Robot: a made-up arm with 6 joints.
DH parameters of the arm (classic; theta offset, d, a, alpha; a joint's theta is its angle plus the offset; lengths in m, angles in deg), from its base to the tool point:
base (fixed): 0 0.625 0.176 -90
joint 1: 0 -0.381 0.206 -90
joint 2: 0 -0.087 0.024 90
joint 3: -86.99 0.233 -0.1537 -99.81
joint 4: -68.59 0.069 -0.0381 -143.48
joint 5: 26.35 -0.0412 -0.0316 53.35
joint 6: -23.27 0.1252 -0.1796 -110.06
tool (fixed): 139.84 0.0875 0 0
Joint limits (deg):
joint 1: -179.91..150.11
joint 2: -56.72..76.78
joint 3: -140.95..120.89
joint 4: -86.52..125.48
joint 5: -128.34..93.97
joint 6: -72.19..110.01
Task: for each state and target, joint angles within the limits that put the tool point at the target. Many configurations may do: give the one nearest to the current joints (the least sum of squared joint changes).
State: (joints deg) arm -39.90 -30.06 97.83 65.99 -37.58 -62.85
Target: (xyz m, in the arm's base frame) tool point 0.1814 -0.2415 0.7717
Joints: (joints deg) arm -25.16 -13.66 72.64 61.55 -37.24 -72.19
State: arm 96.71 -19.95 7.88 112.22 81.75 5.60
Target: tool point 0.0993 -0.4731 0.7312
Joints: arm 113.04 -48.30 53.50 121.44 71.58 -10.55
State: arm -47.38 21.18 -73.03 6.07 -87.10 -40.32
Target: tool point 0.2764 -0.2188 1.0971
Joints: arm -80.93 12.18 -99.71 17.84 -94.99 -14.05
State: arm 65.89 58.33 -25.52 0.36 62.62 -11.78
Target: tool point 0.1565 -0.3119 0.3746
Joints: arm 91.53 45.69 -14.89 15.31 52.06 -31.95
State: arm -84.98 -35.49 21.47 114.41 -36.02 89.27
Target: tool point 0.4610 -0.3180 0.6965
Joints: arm -103.39 -30.35 62.13 96.73 -9.14 102.72
